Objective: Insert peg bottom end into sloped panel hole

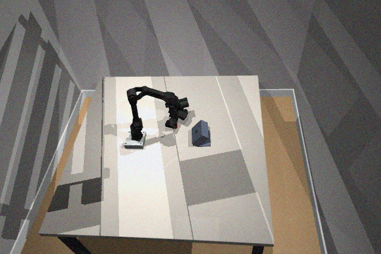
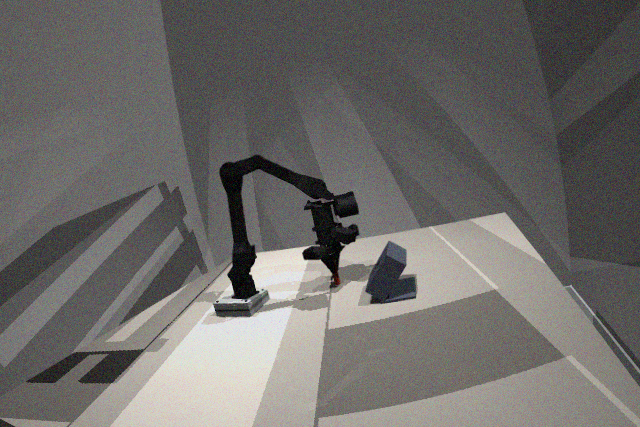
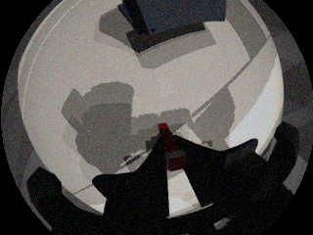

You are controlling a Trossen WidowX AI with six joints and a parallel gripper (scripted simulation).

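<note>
The sloped panel is 19 cm ahead of my gripper tip, 5 cm to the right of it and 2 cm above it. Round my gripper tip: flat base plate 21 cm ahead, 5 cm to the right, 4 cm below; red peg 2 cm above.
</note>
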